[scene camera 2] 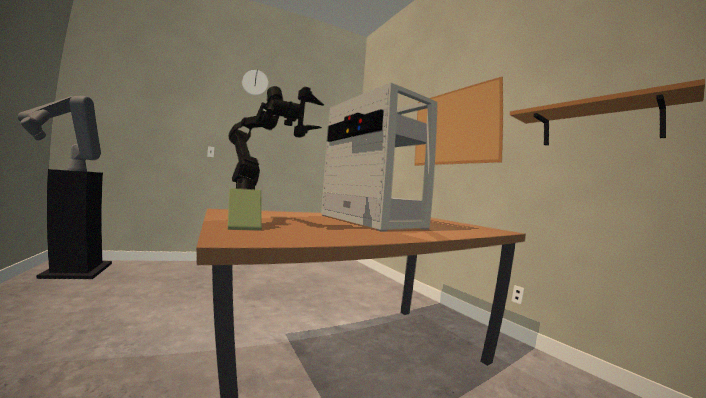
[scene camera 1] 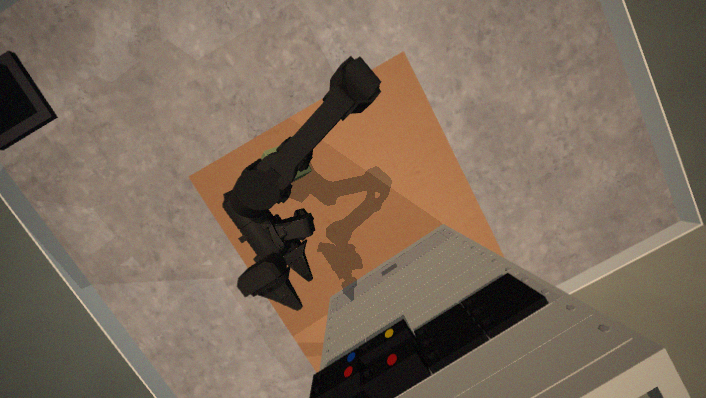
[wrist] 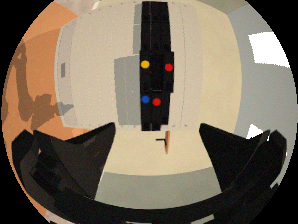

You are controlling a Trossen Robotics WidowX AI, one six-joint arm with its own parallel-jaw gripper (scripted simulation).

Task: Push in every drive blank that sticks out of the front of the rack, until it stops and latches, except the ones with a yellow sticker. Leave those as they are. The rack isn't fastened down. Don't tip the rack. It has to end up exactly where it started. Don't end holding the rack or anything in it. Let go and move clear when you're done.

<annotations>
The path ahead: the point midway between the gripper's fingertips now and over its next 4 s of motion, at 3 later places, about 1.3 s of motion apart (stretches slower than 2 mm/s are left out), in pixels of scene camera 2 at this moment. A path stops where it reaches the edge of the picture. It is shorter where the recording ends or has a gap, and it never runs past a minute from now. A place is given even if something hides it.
My gripper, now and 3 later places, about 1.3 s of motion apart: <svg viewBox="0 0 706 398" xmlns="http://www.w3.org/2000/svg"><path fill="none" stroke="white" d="M322 116L336 119L342 119L350 119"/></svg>
</annotations>
